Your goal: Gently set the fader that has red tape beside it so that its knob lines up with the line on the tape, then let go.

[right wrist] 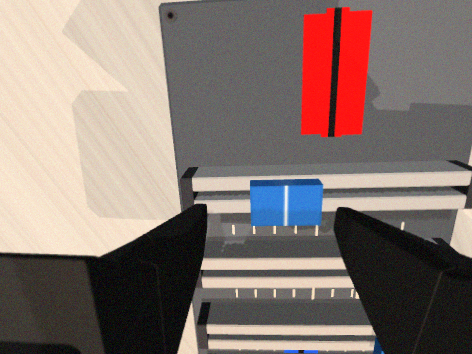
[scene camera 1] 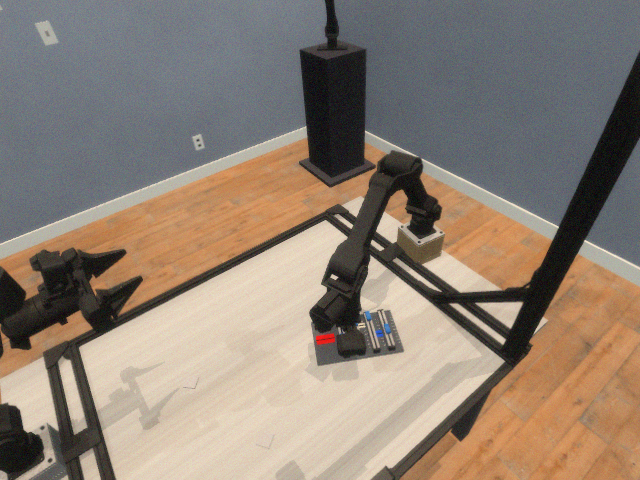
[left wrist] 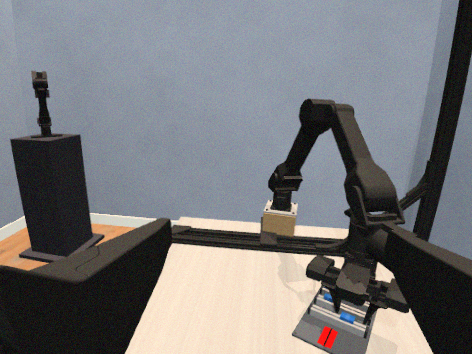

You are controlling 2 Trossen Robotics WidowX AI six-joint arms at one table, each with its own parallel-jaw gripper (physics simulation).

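Where they show: left gripper, fingertip midpoint: [scene camera 1: 133, 263] [left wrist: 278, 235]; right gripper, fingertip midpoint: [right wrist: 270, 216] [left wrist: 350, 317]; left arm's base, link origin: [scene camera 1: 24, 457]; right arm's base, link origin: [scene camera 1: 421, 229] [left wrist: 281, 206].
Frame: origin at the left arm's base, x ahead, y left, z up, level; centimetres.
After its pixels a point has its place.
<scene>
The dark grey fader board [scene camera 1: 330, 360] @[z -5.6, x 62.7, y -20.8 cm] [left wrist: 306, 330] @[z -5.7, x 67.1, y -11.4 cm] [right wrist: 225, 75] @[z -5.7, x 63.2, y -18.9 cm] lies on the table. Red tape [scene camera 1: 325, 339] @[z -5.6, x 65.6, y -15.4 cm] [left wrist: 327, 337] @[z -5.6, x 65.6, y -15.2 cm] [right wrist: 316, 75] @[z -5.6, x 65.3, y -15.8 cm] with a black line is on its plain end. The nearest fader's blue knob [left wrist: 347, 317] @[z -3.0, x 68.1, y -19.3 cm] [right wrist: 270, 202] @[z -3.0, x 68.0, y -19.8 cm] has a white line, which sits left of the tape's line in the right wrist view. My right gripper [left wrist: 350, 317] @[z -3.5, x 68.7, y -20.2 cm] [right wrist: 270, 216] @[z -3.5, x 68.7, y -20.2 cm] is partly open over this fader, with a fingertip on each side of the knob and visible gaps. Its fingertips are hidden in the scene view. My left gripper [scene camera 1: 132, 265] @[z 31.6, x 35.2, y 0.0 cm] is wide open and empty, raised away from the board.
Other faders beside this one carry blue knobs [scene camera 1: 387, 328] @[z -2.9, x 78.5, y -24.7 cm] [left wrist: 328, 297] @[z -3.0, x 73.8, y -17.0 cm], and a blue tape [scene camera 1: 379, 333] @[z -5.6, x 77.3, y -23.3 cm] [right wrist: 301, 351] @[z -5.6, x 77.9, y -23.6 cm] marks the board farther along. A black frame [scene camera 1: 201, 276] @[z -4.5, x 50.7, y 26.5 cm] edges the table. An upright black post [scene camera 1: 573, 201] @[z 40.4, x 94.7, y -47.0 cm] [left wrist: 442, 120] @[z 34.0, x 94.8, y -46.7 cm] stands at the right.
</scene>
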